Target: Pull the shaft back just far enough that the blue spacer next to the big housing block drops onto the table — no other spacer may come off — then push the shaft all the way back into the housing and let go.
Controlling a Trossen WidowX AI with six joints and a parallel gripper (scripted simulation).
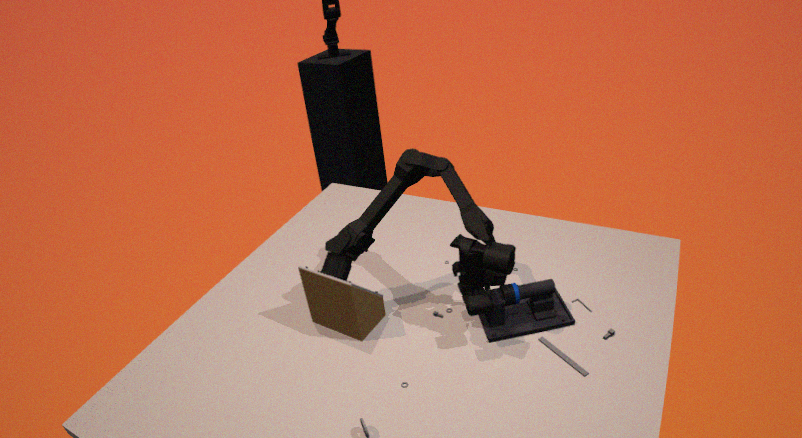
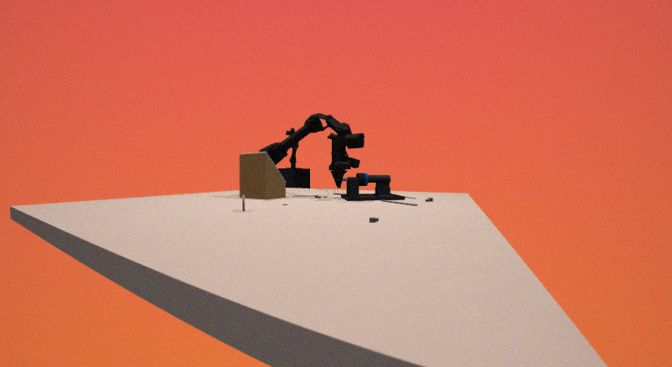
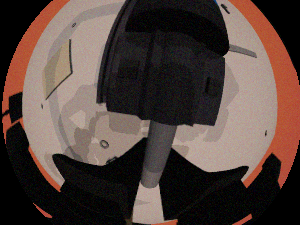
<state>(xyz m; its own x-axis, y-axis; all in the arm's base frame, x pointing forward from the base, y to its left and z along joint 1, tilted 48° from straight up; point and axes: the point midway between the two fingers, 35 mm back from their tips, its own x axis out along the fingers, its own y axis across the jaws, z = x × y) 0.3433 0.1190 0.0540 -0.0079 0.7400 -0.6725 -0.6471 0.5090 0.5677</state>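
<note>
My gripper tip is 50 mm short of the grey shaft, 40 mm to the right of it and 30 mm below it. From my gripper tip the other things lie so: grey bar 250 mm ahead, 40 mm below, 10 mm to the right; then hex key 230 mm ahead, 190 mm to the left, 40 mm below; then blue spacer 80 mm ahead, 70 mm to the left, 30 mm above.
</note>
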